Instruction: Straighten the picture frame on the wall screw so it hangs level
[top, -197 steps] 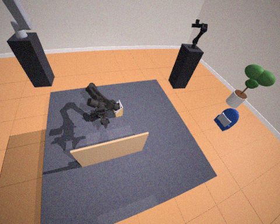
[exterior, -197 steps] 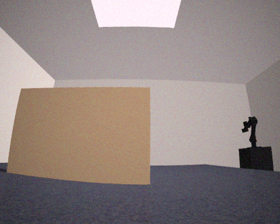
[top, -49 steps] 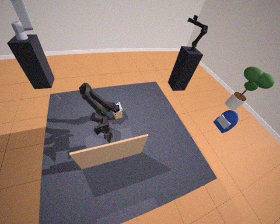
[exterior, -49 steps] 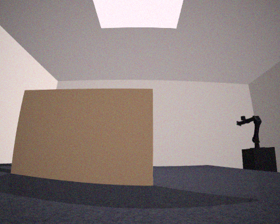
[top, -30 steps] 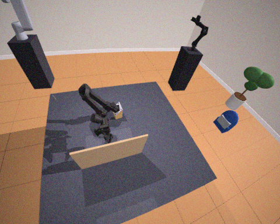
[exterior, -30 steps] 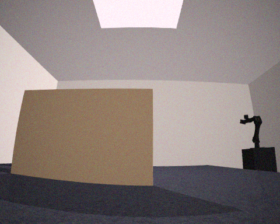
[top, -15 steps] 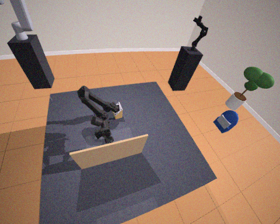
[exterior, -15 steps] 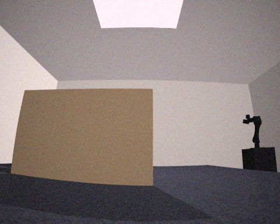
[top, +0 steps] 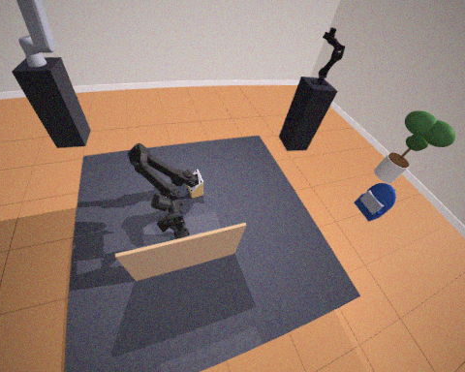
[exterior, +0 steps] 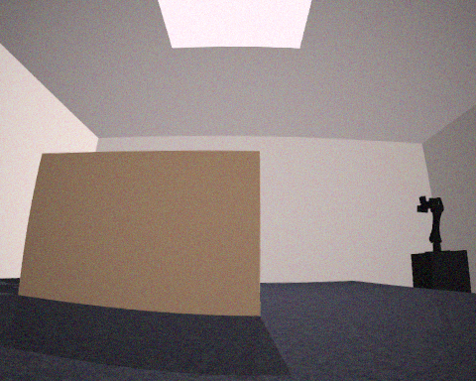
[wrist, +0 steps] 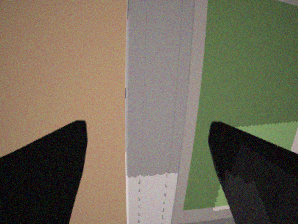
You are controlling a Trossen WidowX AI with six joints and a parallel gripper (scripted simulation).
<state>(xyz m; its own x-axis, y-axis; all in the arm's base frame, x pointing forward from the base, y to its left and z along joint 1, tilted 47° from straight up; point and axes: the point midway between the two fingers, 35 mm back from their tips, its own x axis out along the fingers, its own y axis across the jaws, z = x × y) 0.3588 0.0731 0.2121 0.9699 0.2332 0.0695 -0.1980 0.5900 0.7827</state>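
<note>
Right now my gripper tip is 1 cm short of the picture frame, 1 cm to the right of it and 5 cm above it. Round my gripper tip: tan wall panel 2 cm ahead, 1 cm to the left, 6 cm below.
</note>
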